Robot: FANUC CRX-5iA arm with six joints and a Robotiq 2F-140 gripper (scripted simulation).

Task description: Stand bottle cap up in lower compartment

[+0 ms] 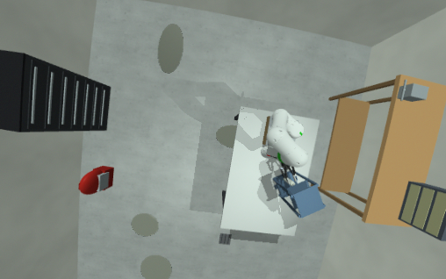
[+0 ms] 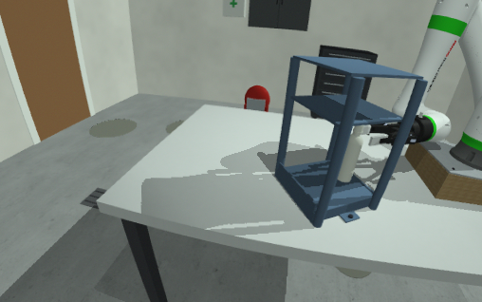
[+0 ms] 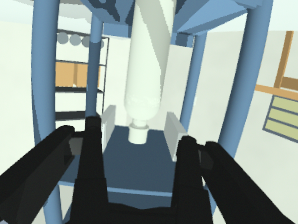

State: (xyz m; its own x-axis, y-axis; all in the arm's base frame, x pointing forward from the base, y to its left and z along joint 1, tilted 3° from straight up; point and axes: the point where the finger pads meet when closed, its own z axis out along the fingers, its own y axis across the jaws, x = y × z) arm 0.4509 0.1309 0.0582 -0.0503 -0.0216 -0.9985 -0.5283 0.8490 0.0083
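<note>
Right now my hand is 50 mm short of the white bottle, 30 mm to the right of it and 20 mm above it. The rest, counted from my hand: blue shelving unit 100 mm ahead, 60 mm to the left, 10 mm above.
</note>
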